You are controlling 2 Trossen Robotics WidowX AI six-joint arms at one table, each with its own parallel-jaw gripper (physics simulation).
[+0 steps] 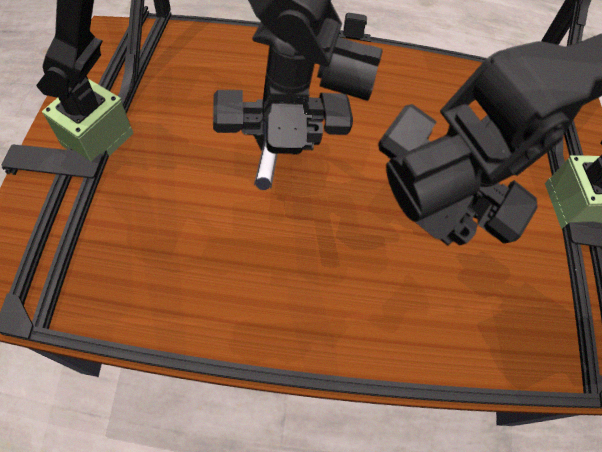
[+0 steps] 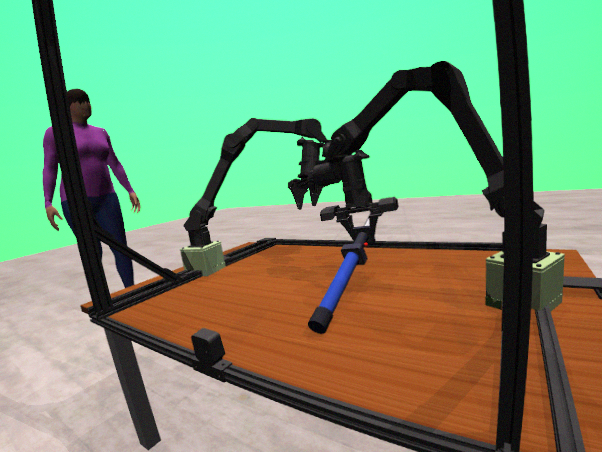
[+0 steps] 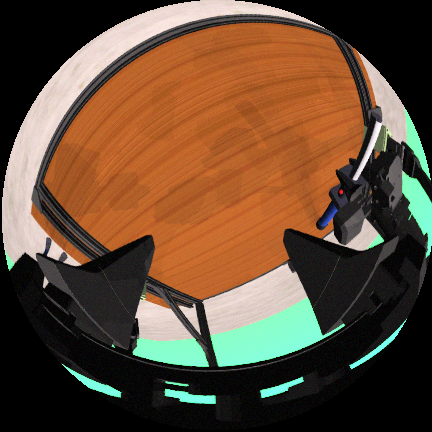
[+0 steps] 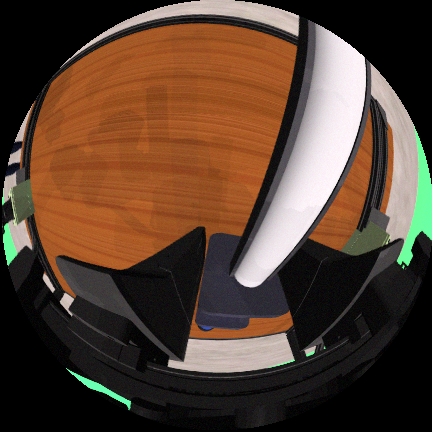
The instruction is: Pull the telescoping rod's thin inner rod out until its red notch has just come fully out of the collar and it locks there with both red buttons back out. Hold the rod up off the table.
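Note:
The rod is held up off the table, slanted. Its blue outer tube [image 2: 339, 285] [image 3: 328, 218] ends in a black cap [image 2: 320, 320]. The dark collar [image 2: 354, 251] [image 4: 240, 300] sits at the tube's other end. The white, dark-edged inner rod [image 1: 266, 167] [image 3: 368, 150] [image 4: 320, 150] extends beyond it. One red button [image 2: 366, 244] [image 3: 341, 192] shows at the collar; the other button and the red notch do not show. My right gripper [image 2: 361, 237] [image 4: 236, 232] is shut on the rod at the collar. My left gripper [image 2: 307, 205] [image 3: 219, 239] is open and empty, above the table, apart from the rod.
The wooden table [image 1: 225, 300] [image 2: 280, 360] is edged by dark metal rails [image 1: 300, 377] [image 2: 300, 407]. A small black box [image 1: 355, 25] [image 2: 207, 345] is mounted on one edge. Upright frame posts [image 2: 515, 225] rise at the sides. A person [image 2: 92, 160] stands beyond the table.

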